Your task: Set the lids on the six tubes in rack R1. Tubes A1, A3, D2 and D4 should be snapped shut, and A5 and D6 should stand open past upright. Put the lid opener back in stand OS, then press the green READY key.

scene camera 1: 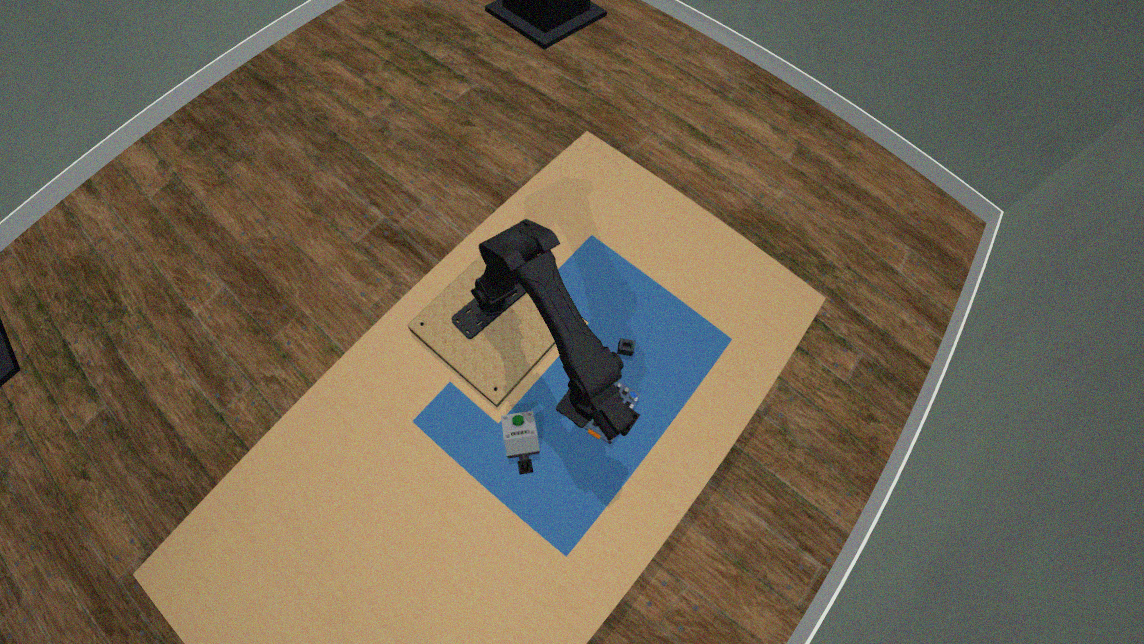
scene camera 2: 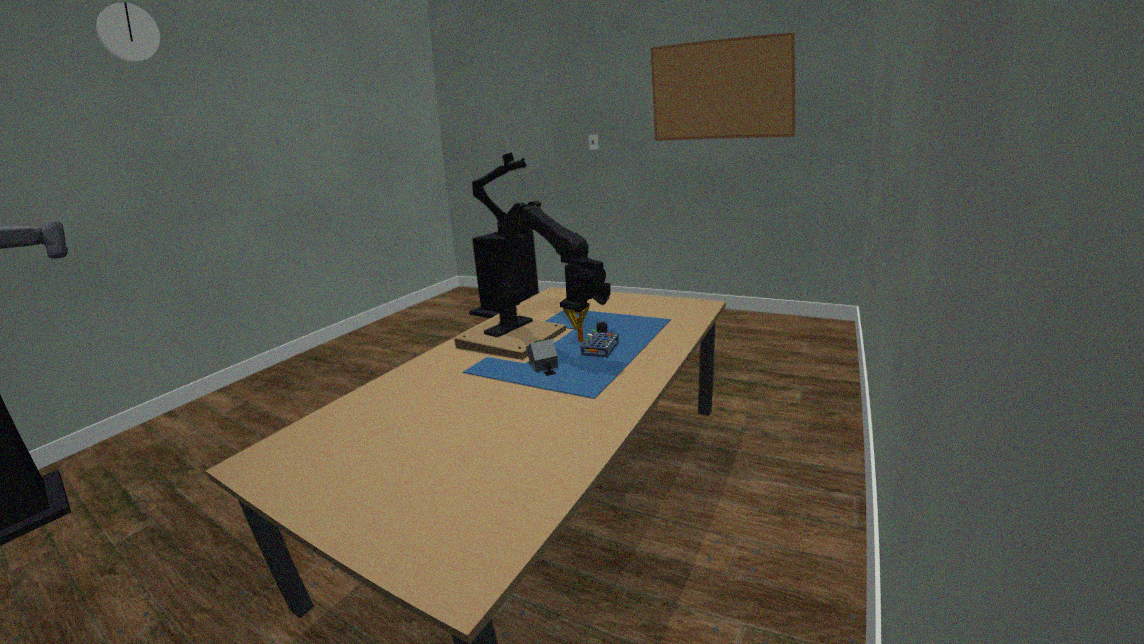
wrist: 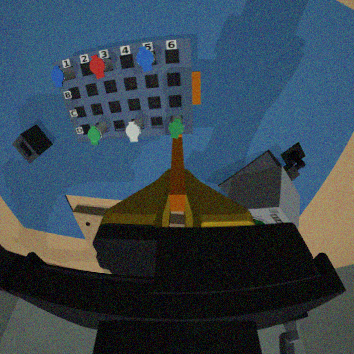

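Seen in the pictures: gripper, between the fingertips: point(scene camera 2: 577, 328) point(wrist: 176, 175); arm's base, origin of its link: point(scene camera 1: 491, 303) point(scene camera 2: 508, 327).
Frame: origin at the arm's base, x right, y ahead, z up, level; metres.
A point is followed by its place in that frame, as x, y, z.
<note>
Rack R1 point(wrist: 184, 91) {0.039, 0.381, 0.003} point(scene camera 1: 630, 399) {-0.064, 0.389, 0.003} point(scene camera 2: 599, 344) {0.016, 0.389, 0.003} lies on the blue mat point(scene camera 1: 669, 325) {-0.281, 0.331, -0.027}. In the wrist view, row A carries a blue lid at 1 point(wrist: 57, 76) {-0.071, 0.387, 0.021}, a red lid at 3 point(wrist: 97, 66) {-0.033, 0.396, 0.021} and a blue lid at 5 point(wrist: 145, 57) {0.005, 0.405, 0.021}. Row D carries a green lid at 2 point(wrist: 93, 135) {-0.039, 0.335, 0.023}, a white lid at 4 point(wrist: 133, 131) {-0.001, 0.344, 0.023} and a green lid at 6 point(wrist: 175, 128) {0.036, 0.352, 0.021}. My gripper point(wrist: 176, 175) {0.042, 0.327, 0.055} point(scene camera 1: 602, 429) point(scene camera 2: 577, 312) {0.042, 0.327, 0.055} is shut on the orange lid opener point(wrist: 177, 158) point(scene camera 1: 594, 435). Its tip is at the green D6 lid. How far each lid is tipped I cannot tell.
The black stand OS point(wrist: 32, 142) {-0.143, 0.304, -0.001} point(scene camera 1: 626, 346) {-0.161, 0.294, -0.021} is empty, on the mat beyond the rack. The grey key box point(wrist: 267, 191) {0.145, 0.306, 0.033} point(scene camera 1: 520, 436) {0.174, 0.285, 0.056} point(scene camera 2: 543, 353) {0.189, 0.301, 0.024} with the green READY key point(scene camera 1: 517, 419) {0.152, 0.253, 0.043} stands near my arm's wooden base plate point(scene camera 1: 475, 353) {0.111, 0.067, 0.000}.
</note>
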